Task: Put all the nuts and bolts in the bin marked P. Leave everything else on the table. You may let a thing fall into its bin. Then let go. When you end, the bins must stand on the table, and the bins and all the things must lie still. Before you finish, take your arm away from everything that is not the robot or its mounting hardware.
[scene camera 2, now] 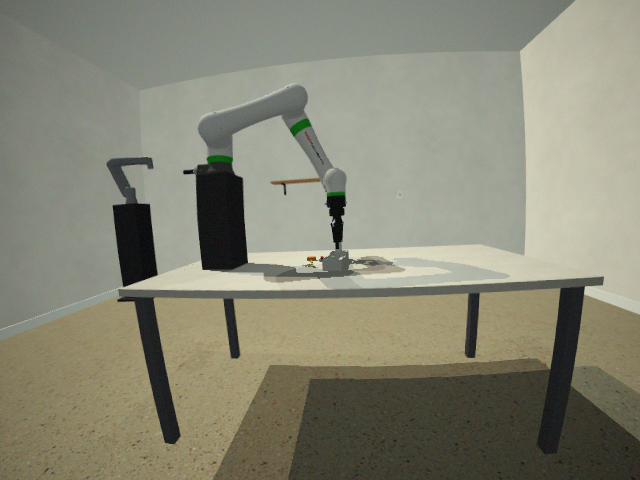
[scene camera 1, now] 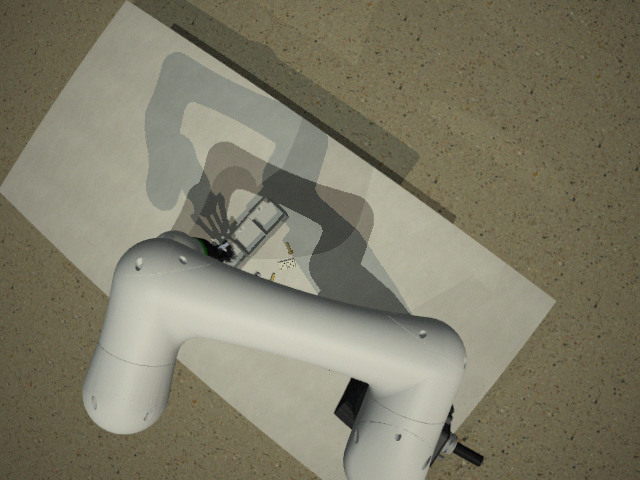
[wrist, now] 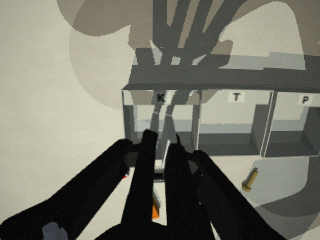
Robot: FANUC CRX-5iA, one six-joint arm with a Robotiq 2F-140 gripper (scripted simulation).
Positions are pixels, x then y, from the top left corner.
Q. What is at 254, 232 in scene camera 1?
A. A grey bin.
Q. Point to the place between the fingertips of my gripper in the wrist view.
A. At 160, 125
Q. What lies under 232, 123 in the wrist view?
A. A grey bin.
